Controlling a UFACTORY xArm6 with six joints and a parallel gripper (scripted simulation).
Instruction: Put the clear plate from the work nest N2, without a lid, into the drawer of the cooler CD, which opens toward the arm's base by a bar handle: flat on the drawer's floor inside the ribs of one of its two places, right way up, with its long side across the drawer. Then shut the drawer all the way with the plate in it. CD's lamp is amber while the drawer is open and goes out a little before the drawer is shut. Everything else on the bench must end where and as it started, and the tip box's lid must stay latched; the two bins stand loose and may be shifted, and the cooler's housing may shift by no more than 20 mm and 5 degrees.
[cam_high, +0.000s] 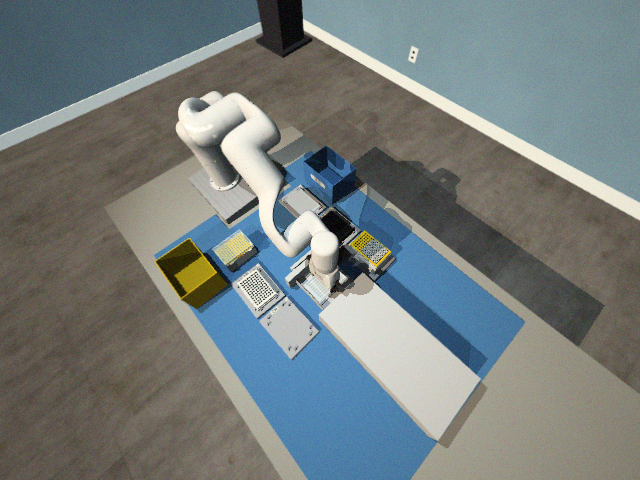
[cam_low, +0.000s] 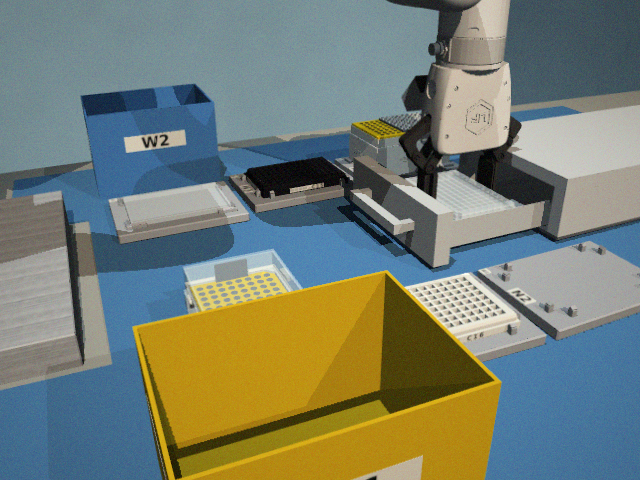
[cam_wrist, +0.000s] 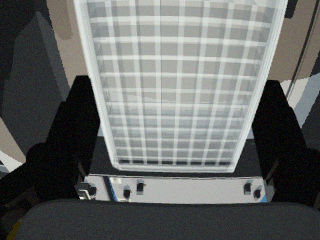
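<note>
Now: the clear plate 1 cm below my hand. Round my hand: cooler CD 16 cm ahead, 1 cm to the right, 2 cm below; then drawer 4 cm ahead, 2 cm below; then yellow rack 3 cm ahead, 19 cm to the left, 1 cm above.
</note>
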